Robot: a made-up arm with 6 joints.
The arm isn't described. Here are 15 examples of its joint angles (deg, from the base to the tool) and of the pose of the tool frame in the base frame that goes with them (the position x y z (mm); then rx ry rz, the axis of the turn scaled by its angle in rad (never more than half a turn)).
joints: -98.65 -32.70 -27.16 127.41 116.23 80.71
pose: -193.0 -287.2 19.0 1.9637 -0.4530 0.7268
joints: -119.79 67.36 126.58 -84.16 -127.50 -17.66
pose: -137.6 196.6 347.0 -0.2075 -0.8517 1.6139
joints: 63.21 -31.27 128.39 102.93 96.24 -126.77
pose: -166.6 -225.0 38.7 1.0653 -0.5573 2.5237
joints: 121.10 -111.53 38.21 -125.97 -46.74 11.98
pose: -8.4 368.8 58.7 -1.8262 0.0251 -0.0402
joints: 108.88 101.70 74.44 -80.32 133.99 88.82
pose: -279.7 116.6 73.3 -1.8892 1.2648 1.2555
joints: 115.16 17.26 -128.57 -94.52 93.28 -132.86
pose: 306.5 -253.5 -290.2 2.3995 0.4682 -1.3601
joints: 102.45 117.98 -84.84 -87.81 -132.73 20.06
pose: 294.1 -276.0 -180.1 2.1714 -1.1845 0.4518
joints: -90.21 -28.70 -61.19 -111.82 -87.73 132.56
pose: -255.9 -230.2 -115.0 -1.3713 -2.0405 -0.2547
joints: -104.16 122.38 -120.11 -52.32 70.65 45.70
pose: -327.4 -216.8 -74.5 2.3955 -0.6170 0.6417
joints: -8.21 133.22 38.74 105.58 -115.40 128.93
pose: -8.8 -108.1 -222.8 1.1337 -1.8981 0.3575
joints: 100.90 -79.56 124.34 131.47 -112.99 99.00
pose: -236.0 26.1 -189.4 1.3389 -0.1694 -1.2706
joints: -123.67 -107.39 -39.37 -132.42 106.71 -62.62
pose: 67.2 -317.4 252.0 1.7179 -0.2510 1.0812
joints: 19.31 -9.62 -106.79 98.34 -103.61 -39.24
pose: 340.8 135.5 -77.1 2.5840 -0.6212 0.6451
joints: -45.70 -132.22 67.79 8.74 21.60 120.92
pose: 103.3 -247.1 -158.5 0.5213 -1.2330 -1.1283
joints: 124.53 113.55 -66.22 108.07 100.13 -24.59
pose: 400.9 -126.1 76.3 -0.7237 0.1369 -1.9822
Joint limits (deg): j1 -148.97..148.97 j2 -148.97..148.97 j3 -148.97..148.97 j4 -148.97..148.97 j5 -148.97..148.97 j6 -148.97..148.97
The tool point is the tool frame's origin. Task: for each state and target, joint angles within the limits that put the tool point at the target. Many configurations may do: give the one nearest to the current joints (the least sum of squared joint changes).
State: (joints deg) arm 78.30 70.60 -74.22 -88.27 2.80 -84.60
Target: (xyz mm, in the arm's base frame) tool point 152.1 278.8 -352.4
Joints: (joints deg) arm 70.92 64.97 -62.00 -78.73 -49.10 -103.07
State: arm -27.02 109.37 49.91 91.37 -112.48 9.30
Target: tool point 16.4 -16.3 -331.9
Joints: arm -26.62 120.74 50.03 107.05 -99.30 3.61
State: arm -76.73 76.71 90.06 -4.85 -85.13 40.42
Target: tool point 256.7 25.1 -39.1
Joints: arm -89.63 64.45 43.11 -48.94 -42.87 85.48
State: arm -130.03 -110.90 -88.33 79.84 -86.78 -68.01
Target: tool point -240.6 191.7 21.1
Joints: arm -88.52 -98.67 -42.43 32.12 -92.42 -52.64
